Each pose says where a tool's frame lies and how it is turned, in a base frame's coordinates. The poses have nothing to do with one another.
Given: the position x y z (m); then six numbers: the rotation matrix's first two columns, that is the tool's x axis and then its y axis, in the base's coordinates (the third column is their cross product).
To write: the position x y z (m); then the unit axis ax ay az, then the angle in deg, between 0 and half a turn. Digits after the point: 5 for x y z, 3 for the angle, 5 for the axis.
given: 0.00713, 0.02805, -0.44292, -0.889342, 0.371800, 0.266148, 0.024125, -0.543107, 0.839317
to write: 0.00713, 0.02805, -0.44292, 0.21308, 0.46940, 0.85689, 168.295
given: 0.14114, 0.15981, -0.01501, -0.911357, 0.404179, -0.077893, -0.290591, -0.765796, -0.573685
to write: 0.14114, 0.15981, -0.01501, -0.10059, -0.29241, 0.95099, 158.575
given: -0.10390, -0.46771, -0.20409, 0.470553, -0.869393, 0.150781, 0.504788, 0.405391, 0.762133
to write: -0.10390, -0.46771, -0.20409, 0.53986, -0.45193, -0.71015, 75.358
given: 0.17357, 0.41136, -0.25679, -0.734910, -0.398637, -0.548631, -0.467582, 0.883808, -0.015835
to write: 0.17357, 0.41136, -0.25679, -0.24271, 0.96797, 0.06418, 147.512
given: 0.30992, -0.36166, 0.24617, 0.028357, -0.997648, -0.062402, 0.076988, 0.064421, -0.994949
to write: 0.30992, -0.36166, 0.24617, -0.55945, 0.58179, -0.59037, 114.475
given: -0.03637, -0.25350, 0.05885, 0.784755, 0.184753, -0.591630, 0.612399, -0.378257, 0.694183
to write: -0.03637, -0.25350, 0.05885, 0.92556, 0.28675, -0.24719, 120.115
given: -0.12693, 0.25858, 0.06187, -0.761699, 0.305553, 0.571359, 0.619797, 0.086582, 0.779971
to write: -0.12693, 0.25858, 0.06187, -0.32181, -0.73158, -0.60102, 164.845
